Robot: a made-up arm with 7 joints.
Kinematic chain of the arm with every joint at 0, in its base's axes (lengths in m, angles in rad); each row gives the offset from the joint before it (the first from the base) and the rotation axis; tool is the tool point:
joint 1: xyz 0 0 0.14 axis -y
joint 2: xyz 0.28 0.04 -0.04 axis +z
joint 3: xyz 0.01 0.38 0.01 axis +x
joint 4: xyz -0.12 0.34 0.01 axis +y
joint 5: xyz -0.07 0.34 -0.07 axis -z
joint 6: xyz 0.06 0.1 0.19 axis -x
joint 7: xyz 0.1 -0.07 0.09 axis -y
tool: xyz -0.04 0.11 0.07
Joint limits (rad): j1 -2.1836..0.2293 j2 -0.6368..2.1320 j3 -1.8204..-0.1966 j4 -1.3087..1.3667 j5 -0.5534..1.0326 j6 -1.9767..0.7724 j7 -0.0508..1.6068
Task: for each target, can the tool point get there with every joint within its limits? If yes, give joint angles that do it. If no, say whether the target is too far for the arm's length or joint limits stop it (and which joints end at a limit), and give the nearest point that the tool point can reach.
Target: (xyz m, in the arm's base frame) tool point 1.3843 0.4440 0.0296
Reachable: no: joint limits stop it (at a limit: joint 1, joint 2, joint 7) | nearest point 1.0669 0.6811 -0.0424 | short by 0.403 m
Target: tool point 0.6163 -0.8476 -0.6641
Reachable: no: joint limits stop it (at a limit: joint 1, joint 2, joint 4, joint 5, joint 7) | nearest point 0.3842 -0.4825 -0.6841 | short by 0.433 m
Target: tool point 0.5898 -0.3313 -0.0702
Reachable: no: joint limits stop it (at a limit: joint 1, joint 2, joint 3, joint 4, joint 5, joint 7) | nearest point 0.3456 -0.3232 -0.3476 | short by 0.370 m
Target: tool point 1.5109 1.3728 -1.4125
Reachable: no: too far | nearest point 0.8118 1.0192 -0.6941 | short by 1.063 m
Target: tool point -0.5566 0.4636 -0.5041
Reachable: yes | joints -0.7406 0.7417 -1.4743 1.1033 0.3901 0.5642 0.7927
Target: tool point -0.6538 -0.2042 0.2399
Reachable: yes | joints -1.3156 1.8689 -1.5329 0.2720 0.6637 -1.4276 0.2624
